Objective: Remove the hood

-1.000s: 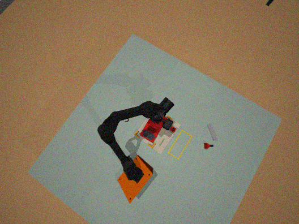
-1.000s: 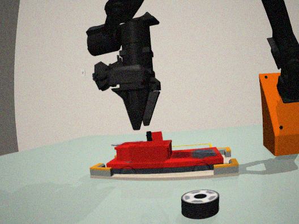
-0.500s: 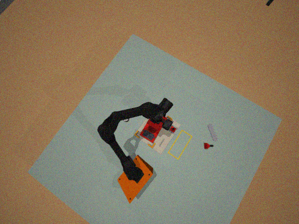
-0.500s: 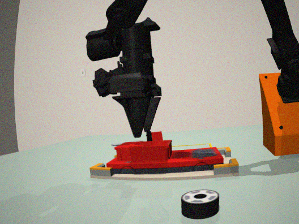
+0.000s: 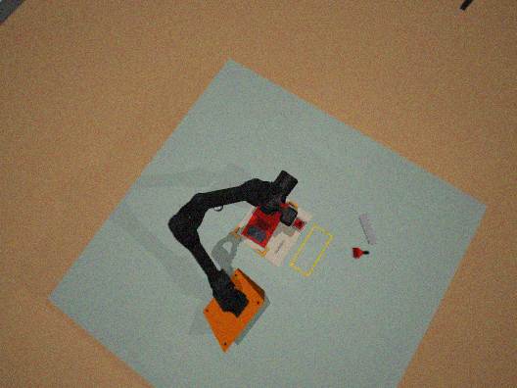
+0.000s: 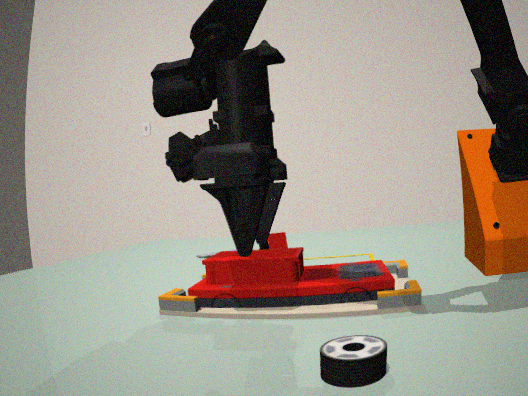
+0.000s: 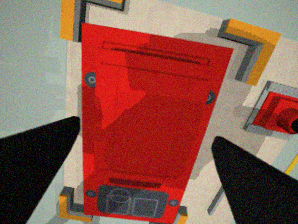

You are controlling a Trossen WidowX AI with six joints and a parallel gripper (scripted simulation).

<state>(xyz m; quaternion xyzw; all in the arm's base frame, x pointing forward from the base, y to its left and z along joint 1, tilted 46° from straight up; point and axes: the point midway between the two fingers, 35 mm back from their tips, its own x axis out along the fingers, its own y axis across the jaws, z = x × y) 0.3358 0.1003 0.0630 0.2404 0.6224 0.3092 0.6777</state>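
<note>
Now: the hood 1 cm below my gripper tip. Round my gripper tip: beige fixture plate: 4 cm behind, 3 cm to the right, 4 cm below; then pale grey strip: 18 cm ahead, 35 cm to the right, 5 cm below.
</note>
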